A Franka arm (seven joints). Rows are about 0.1 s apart.
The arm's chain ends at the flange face. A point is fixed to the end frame.
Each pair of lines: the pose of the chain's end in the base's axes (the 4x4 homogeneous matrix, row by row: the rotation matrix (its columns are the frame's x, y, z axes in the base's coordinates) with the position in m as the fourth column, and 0 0 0 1 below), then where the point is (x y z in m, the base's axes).
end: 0.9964 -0.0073 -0.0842 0.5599; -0.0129 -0.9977 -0.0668 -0.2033; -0.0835 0.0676 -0.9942 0.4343; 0 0 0 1
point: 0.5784 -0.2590 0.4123
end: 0.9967 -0.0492 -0.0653 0.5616; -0.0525 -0.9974 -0.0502 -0.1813; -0.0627 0.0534 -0.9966 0.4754; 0 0 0 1
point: 0.5783 -0.2375 0.4530
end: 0.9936 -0.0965 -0.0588 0.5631; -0.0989 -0.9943 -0.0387 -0.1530; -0.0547 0.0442 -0.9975 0.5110; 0 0 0 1
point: 0.5773 -0.2097 0.4883
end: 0.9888 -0.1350 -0.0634 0.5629; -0.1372 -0.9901 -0.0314 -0.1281; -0.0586 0.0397 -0.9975 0.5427; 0 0 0 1
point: 0.5749 -0.1852 0.5197
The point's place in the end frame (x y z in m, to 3 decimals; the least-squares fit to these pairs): 0.021 0.054 0.024
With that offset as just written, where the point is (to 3 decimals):
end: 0.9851 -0.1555 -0.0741 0.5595; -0.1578 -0.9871 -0.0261 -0.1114; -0.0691 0.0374 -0.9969 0.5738; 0 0 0 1
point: 0.570 -0.169 0.550
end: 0.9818 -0.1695 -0.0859 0.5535; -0.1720 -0.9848 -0.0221 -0.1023; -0.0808 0.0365 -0.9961 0.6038; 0 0 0 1
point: 0.563 -0.160 0.580
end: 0.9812 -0.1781 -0.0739 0.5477; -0.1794 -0.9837 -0.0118 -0.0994; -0.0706 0.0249 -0.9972 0.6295; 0 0 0 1
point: 0.557 -0.157 0.605
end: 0.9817 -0.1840 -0.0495 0.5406; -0.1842 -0.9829 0.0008 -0.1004; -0.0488 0.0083 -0.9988 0.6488; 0 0 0 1
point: 0.550 -0.157 0.624
